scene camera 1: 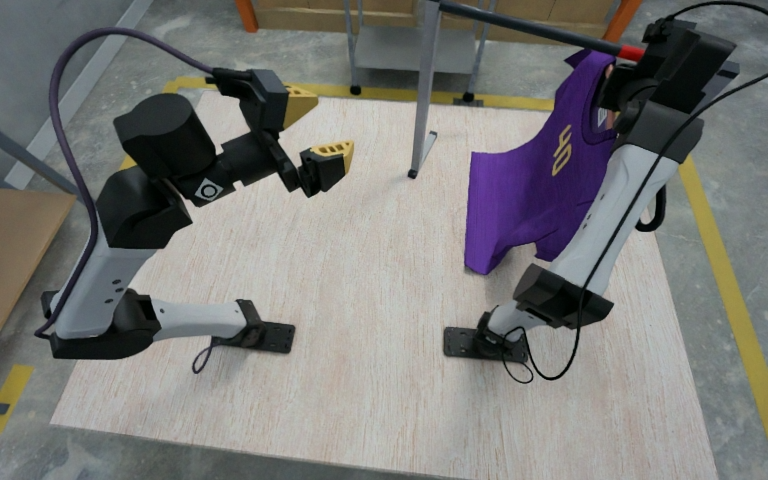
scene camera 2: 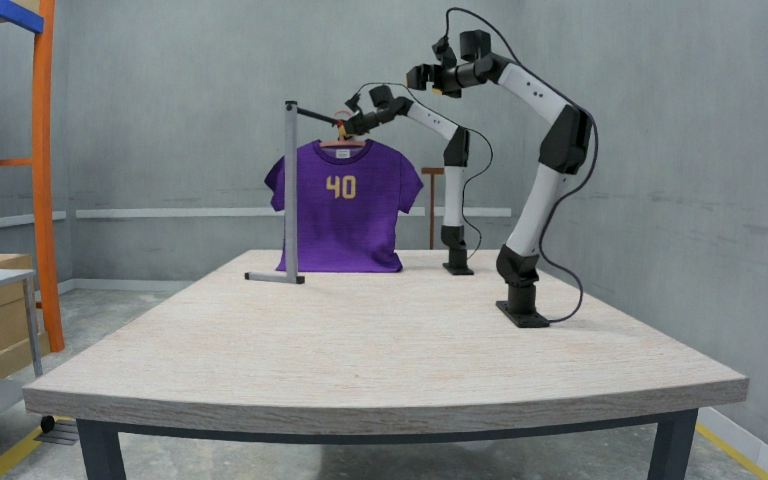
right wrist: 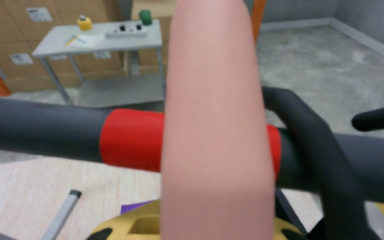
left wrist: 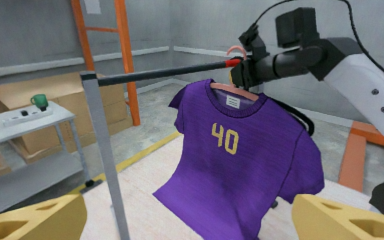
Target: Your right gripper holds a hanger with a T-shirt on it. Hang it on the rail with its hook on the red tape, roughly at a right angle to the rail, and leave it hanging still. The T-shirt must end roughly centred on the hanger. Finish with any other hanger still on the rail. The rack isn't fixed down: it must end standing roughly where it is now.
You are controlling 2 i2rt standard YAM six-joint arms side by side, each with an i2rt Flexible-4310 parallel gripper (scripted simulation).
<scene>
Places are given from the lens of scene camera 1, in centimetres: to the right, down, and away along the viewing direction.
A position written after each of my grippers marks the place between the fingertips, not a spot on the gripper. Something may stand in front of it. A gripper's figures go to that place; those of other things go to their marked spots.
my left gripper (scene camera 1: 335, 120): -6, -16, 46
my right gripper (scene camera 1: 622, 75): 42, -29, 60
purple t-shirt (scene camera 1: 541, 191): 38, -12, 82
</scene>
